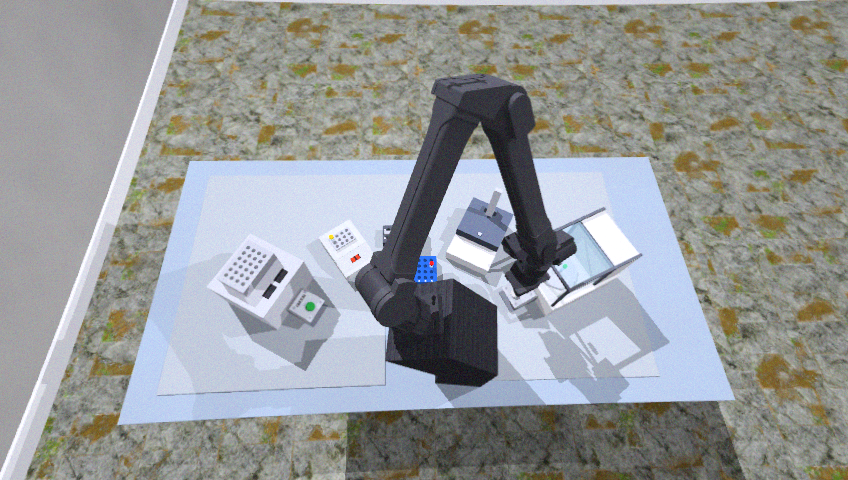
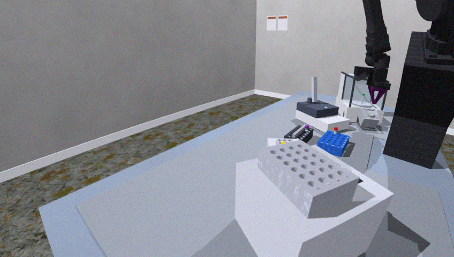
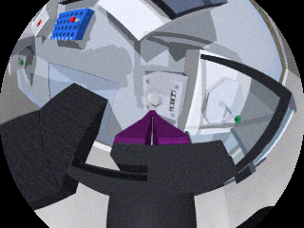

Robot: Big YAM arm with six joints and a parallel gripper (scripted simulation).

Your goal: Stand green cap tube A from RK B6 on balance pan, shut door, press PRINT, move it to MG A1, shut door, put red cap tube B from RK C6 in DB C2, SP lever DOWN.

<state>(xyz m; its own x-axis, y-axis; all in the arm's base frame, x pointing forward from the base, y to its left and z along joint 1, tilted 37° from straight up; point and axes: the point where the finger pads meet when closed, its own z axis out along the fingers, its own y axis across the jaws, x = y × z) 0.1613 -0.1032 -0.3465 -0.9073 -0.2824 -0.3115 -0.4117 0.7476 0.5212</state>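
Now: hand 6 cm above the white print key. From my hand the other things lie so: balance door (11 cm to the right, 9 cm above, 5 cm ahead); SP lever (26 cm ahead, 4 cm to the left, 2 cm above); round pan (14 cm to the right, 6 cm ahead, 5 cm below).
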